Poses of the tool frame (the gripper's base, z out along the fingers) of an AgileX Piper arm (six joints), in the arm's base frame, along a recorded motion.
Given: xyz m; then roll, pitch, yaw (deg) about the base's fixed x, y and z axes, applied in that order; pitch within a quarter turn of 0, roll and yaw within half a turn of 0.
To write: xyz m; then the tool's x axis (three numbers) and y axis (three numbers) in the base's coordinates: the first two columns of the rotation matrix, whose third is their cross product. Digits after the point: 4 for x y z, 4 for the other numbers.
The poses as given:
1: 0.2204, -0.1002, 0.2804, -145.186, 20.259, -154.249
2: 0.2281, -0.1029, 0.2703, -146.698, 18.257, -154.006
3: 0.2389, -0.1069, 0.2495, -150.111, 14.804, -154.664
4: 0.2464, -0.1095, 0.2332, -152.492, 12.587, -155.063
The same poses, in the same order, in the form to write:
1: 0.2204, -0.1002, 0.2804, -0.8450, -0.4076, -0.3463, -0.1786, 0.8254, -0.5356
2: 0.2281, -0.1029, 0.2703, -0.8536, -0.4162, -0.3133, -0.2117, 0.8266, -0.5214
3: 0.2389, -0.1069, 0.2495, -0.8738, -0.4137, -0.2555, -0.2559, 0.8381, -0.4818
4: 0.2464, -0.1095, 0.2332, -0.8850, -0.4115, -0.2179, -0.2827, 0.8467, -0.4508
